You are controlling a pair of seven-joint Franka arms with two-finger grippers.
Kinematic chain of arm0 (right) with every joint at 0, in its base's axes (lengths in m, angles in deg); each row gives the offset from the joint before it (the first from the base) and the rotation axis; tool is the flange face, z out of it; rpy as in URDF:
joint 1: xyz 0 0 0.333 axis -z
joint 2: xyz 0 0 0 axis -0.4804 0.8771 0
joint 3: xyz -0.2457 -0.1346 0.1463 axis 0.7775 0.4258 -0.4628
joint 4: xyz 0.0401 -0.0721 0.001 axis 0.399 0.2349 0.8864
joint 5: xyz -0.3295 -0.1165 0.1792 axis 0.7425 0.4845 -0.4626
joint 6: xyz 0 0 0 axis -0.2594 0.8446 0.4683
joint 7: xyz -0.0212 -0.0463 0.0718 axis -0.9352 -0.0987 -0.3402
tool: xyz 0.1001 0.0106 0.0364 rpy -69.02 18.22 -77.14
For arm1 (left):
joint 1: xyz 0 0 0.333 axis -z
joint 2: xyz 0 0 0 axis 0.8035 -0.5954 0
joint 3: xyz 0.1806 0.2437 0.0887 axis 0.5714 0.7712 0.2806
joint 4: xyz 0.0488 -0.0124 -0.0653 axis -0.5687 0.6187 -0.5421
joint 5: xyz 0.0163 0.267 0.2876 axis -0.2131 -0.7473 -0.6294
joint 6: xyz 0 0 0 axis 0.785 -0.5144 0.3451
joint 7: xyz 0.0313 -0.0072 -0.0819 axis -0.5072 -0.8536 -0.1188
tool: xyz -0.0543 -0.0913 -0.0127 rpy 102 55.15 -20.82
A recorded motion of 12 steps. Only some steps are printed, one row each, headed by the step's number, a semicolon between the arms.
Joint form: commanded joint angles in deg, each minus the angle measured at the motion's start. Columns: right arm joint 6, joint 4, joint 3, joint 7, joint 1, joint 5, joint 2; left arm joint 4, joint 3, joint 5, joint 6, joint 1, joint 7, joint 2.
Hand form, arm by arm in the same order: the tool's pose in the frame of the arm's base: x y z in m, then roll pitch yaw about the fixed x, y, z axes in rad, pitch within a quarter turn. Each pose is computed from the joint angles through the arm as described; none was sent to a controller.
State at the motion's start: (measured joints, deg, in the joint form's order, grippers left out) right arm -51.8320 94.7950 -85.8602 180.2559 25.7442 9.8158 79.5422; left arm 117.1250 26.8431 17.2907 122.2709 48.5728 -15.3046 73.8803
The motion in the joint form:
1: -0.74 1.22 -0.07 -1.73 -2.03 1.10 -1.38; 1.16 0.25 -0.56 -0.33 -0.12 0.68 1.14
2: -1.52 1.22 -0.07 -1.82 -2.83 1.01 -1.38; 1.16 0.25 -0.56 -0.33 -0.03 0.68 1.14
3: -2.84 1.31 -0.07 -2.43 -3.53 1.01 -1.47; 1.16 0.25 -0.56 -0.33 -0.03 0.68 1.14
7: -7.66 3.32 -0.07 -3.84 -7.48 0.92 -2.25; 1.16 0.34 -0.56 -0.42 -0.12 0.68 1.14
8: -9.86 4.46 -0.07 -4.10 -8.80 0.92 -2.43; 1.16 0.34 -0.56 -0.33 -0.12 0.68 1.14
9: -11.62 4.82 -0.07 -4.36 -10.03 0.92 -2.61; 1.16 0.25 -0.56 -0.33 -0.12 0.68 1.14
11: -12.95 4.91 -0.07 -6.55 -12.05 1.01 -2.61; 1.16 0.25 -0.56 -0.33 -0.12 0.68 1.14
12: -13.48 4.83 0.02 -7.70 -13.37 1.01 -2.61; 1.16 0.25 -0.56 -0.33 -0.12 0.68 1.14
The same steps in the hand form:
1: 0.6264 0.0795 0.4263 -2.9580 -0.7659 1.3622; 0.5420 -0.0203 0.6384 -3.1186 0.0151 -0.0265
2: 0.6267 0.0872 0.4269 -2.9699 -0.7649 1.3736; 0.5420 -0.0211 0.6384 -3.1186 0.0151 -0.0280
3: 0.6276 0.0930 0.4280 -2.9831 -0.7599 1.3720; 0.5420 -0.0211 0.6384 -3.1186 0.0151 -0.0280
7: 0.6209 0.1282 0.4239 -3.0163 -0.7415 1.3888; 0.5419 -0.0194 0.6383 -3.1186 0.0167 -0.0248
8: 0.6177 0.1387 0.4183 -3.0293 -0.7314 1.3917; 0.5420 -0.0194 0.6384 -3.1186 0.0151 -0.0249
9: 0.6162 0.1493 0.4188 -3.0520 -0.7266 1.4048; 0.5420 -0.0203 0.6384 -3.1186 0.0151 -0.0265
11: 0.6127 0.1690 0.4192 -3.0405 -0.7190 1.3895; 0.5420 -0.0203 0.6384 -3.1186 0.0151 -0.0265
12: 0.6101 0.1816 0.4204 -3.0342 -0.7165 1.3859; 0.5420 -0.0203 0.6384 -3.1186 0.0151 -0.0265

